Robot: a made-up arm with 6 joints. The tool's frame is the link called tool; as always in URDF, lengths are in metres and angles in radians.
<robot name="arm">
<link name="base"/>
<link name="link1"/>
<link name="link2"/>
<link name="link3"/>
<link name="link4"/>
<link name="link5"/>
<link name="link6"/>
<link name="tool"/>
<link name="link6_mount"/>
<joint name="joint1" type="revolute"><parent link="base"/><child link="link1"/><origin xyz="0.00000 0.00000 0.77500"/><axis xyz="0 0 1"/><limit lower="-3.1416" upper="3.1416"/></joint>
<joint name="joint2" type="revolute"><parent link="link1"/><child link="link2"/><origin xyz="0.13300 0.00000 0.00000" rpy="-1.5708 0.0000 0.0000"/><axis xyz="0 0 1"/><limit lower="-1.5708" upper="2.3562"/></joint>
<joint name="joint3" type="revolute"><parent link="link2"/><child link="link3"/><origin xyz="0.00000 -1.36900 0.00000" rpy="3.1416 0.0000 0.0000"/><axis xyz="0 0 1"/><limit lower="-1.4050" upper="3.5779"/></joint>
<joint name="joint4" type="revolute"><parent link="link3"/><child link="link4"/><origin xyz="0.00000 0.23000 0.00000" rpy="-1.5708 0.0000 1.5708"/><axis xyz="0 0 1"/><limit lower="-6.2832" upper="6.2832"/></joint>
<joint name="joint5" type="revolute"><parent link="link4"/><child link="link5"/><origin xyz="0.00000 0.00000 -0.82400" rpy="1.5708 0.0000 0.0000"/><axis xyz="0 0 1"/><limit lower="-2.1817" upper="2.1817"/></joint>
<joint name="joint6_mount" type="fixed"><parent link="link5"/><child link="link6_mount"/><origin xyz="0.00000 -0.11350 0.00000"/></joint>
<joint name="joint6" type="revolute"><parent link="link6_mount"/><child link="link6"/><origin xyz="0.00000 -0.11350 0.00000" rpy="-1.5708 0.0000 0.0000"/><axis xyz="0 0 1"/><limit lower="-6.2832" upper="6.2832"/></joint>
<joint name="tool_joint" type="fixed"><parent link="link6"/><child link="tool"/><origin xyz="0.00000 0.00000 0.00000" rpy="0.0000 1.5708 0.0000"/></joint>
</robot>
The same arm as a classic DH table. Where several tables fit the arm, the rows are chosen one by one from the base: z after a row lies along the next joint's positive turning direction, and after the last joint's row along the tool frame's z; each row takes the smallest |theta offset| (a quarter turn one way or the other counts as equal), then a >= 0, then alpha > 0; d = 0 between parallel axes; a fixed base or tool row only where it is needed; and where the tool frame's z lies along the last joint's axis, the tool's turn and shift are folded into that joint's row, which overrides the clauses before.
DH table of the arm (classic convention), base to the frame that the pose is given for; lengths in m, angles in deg. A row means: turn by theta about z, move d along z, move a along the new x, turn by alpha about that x. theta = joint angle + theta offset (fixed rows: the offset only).
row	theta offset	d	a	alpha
joint1	0	0.775	0.133	-90
joint2	-90	0	1.369	180
joint3	0	0	0.23	-90
joint4	0	-0.824	0	90
joint5	0	0	0	-90
joint6	90	-0.227	0	90
tool (fixed)	-90	0	0	0
Joint limits (deg, base to tool): -180..180 -90..135 -80.5..205 -360..360 -125..125 -360..360

